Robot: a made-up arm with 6 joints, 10 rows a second.
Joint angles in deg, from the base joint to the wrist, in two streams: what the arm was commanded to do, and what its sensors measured. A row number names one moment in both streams.
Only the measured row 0 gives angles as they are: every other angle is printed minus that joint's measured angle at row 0.
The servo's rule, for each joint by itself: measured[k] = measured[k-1] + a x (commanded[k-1-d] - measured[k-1]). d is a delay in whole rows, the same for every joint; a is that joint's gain. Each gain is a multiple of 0.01, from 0.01 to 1. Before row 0 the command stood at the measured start. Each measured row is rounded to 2 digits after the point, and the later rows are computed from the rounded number. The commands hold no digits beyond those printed.
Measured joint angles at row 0:
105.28 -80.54 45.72 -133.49 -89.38 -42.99
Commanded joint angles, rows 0 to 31:
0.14 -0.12 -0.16 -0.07 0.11 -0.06
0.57 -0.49 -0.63 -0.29 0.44 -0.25
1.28 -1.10 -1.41 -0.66 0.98 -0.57
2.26 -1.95 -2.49 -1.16 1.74 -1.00
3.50 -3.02 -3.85 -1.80 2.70 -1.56
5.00 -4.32 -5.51 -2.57 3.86 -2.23
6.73 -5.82 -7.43 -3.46 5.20 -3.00
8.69 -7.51 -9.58 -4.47 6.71 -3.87
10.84 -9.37 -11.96 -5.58 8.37 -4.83
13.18 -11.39 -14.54 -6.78 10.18 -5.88
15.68 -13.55 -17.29 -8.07 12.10 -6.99
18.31 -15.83 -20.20 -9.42 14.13 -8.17
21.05 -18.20 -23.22 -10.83 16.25 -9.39
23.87 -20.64 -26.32 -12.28 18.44 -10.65
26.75 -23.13 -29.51 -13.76 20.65 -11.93
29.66 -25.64 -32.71 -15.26 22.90 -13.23
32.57 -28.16 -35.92 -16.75 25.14 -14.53
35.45 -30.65 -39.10 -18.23 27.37 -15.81
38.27 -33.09 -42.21 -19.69 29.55 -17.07
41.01 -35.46 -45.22 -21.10 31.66 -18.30
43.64 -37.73 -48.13 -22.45 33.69 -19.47
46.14 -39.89 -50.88 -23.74 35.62 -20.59
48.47 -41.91 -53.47 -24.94 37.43 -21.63
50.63 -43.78 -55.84 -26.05 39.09 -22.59
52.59 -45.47 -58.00 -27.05 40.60 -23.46
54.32 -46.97 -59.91 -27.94 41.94 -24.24
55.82 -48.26 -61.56 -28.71 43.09 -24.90
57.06 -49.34 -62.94 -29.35 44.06 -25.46
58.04 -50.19 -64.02 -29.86 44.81 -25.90
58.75 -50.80 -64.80 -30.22 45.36 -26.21
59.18 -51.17 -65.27 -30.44 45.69 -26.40
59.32 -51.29 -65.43 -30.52 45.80 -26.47
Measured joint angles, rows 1 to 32:
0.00 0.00 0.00 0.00 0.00 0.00
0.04 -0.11 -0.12 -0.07 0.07 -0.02
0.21 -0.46 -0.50 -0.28 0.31 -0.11
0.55 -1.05 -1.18 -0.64 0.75 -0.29
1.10 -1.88 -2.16 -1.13 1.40 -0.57
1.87 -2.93 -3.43 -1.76 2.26 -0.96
2.87 -4.21 -4.99 -2.52 3.32 -1.46
4.11 -5.69 -6.82 -3.40 4.56 -2.06
5.58 -7.36 -8.89 -4.41 5.98 -2.77
7.26 -9.21 -11.19 -5.51 7.56 -3.57
9.15 -11.22 -13.70 -6.70 9.29 -4.47
11.24 -13.36 -16.39 -7.99 11.14 -5.45
13.50 -15.63 -19.25 -9.33 13.11 -6.51
15.92 -17.99 -22.23 -10.74 15.18 -7.63
18.46 -20.43 -25.30 -12.19 17.33 -8.81
21.11 -22.91 -28.46 -13.67 19.52 -10.03
23.85 -25.42 -31.65 -15.16 21.75 -11.28
26.64 -27.94 -34.85 -16.65 23.99 -12.55
29.46 -30.43 -38.04 -18.14 26.22 -13.82
32.28 -32.88 -41.17 -19.60 28.42 -15.09
35.07 -35.25 -44.21 -21.01 30.56 -16.34
37.81 -37.53 -47.15 -22.36 32.63 -17.56
40.48 -39.70 -49.95 -23.66 34.60 -18.74
43.04 -41.73 -52.59 -24.86 36.47 -19.87
45.47 -43.62 -55.03 -25.98 38.20 -20.93
47.75 -45.32 -57.26 -26.99 39.78 -21.92
49.85 -46.84 -59.25 -27.88 41.21 -22.82
51.76 -48.15 -60.98 -28.66 42.45 -23.63
53.46 -49.24 -62.45 -29.31 43.51 -24.34
54.93 -50.11 -63.63 -29.83 44.37 -24.95
56.15 -50.74 -64.51 -30.20 45.02 -25.44
57.12 -51.14 -65.08 -30.43 45.46 -25.81
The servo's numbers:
d 1
a 0.32 0.92 0.75 0.94 0.66 0.39

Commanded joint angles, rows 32 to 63:
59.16 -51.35 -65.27 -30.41 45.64 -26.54
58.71 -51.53 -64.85 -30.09 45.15 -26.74
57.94 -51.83 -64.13 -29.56 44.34 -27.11
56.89 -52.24 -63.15 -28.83 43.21 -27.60
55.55 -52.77 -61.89 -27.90 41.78 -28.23
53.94 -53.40 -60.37 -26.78 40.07 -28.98
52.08 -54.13 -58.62 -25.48 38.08 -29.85
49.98 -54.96 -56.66 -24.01 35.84 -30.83
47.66 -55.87 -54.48 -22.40 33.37 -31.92
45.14 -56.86 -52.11 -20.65 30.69 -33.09
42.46 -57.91 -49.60 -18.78 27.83 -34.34
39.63 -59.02 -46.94 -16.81 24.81 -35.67
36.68 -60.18 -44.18 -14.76 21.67 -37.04
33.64 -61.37 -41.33 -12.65 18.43 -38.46
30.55 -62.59 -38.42 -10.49 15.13 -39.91
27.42 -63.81 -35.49 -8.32 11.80 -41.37
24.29 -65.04 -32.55 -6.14 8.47 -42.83
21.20 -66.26 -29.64 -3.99 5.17 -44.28
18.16 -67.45 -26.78 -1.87 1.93 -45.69
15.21 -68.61 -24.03 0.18 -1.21 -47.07
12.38 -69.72 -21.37 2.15 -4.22 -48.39
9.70 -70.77 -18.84 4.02 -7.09 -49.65
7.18 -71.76 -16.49 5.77 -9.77 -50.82
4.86 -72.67 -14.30 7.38 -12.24 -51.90
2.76 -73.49 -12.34 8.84 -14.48 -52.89
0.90 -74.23 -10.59 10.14 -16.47 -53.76
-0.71 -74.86 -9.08 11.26 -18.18 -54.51
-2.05 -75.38 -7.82 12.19 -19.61 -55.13
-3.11 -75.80 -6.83 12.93 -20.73 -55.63
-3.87 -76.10 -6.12 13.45 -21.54 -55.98
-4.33 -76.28 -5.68 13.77 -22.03 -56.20
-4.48 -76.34 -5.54 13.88 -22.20 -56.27
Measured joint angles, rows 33 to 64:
57.82 -51.28 -65.34 -30.51 45.68 -26.07
58.25 -51.34 -65.29 -30.42 45.65 -26.25
58.40 -51.51 -64.96 -30.11 45.32 -26.44
58.25 -51.80 -64.34 -29.59 44.67 -26.70
57.81 -52.20 -63.45 -28.88 43.71 -27.05
57.09 -52.72 -62.28 -27.96 42.44 -27.51
56.08 -53.35 -60.85 -26.85 40.88 -28.08
54.80 -54.07 -59.18 -25.56 39.03 -28.77
53.26 -54.89 -57.29 -24.10 36.92 -29.57
51.47 -55.79 -55.18 -22.50 34.58 -30.49
49.44 -56.77 -52.88 -20.76 32.01 -31.50
47.21 -57.82 -50.42 -18.90 29.25 -32.61
44.78 -58.92 -47.81 -16.94 26.32 -33.80
42.19 -60.08 -45.09 -14.89 23.25 -35.06
39.45 -61.27 -42.27 -12.78 20.07 -36.39
36.60 -62.48 -39.38 -10.63 16.81 -37.76
33.66 -63.70 -36.46 -8.46 13.50 -39.17
30.66 -64.93 -33.53 -6.28 10.18 -40.60
27.63 -66.15 -30.61 -4.13 6.87 -42.04
24.60 -67.35 -27.74 -2.01 3.61 -43.46
21.60 -68.51 -24.96 0.05 0.43 -44.87
18.65 -69.62 -22.27 2.02 -2.64 -46.24
15.79 -70.68 -19.70 3.90 -5.58 -47.57
13.03 -71.67 -17.29 5.66 -8.35 -48.84
10.42 -72.59 -15.05 7.28 -10.92 -50.03
7.97 -73.42 -13.02 8.75 -13.27 -51.15
5.71 -74.17 -11.20 10.06 -15.38 -52.17
3.66 -74.80 -9.61 11.19 -17.23 -53.08
1.83 -75.33 -8.27 12.13 -18.80 -53.88
0.25 -75.76 -7.19 12.88 -20.07 -54.56
-1.07 -76.07 -6.39 13.42 -21.04 -55.11
-2.11 -76.26 -5.86 13.75 -21.69 -55.54

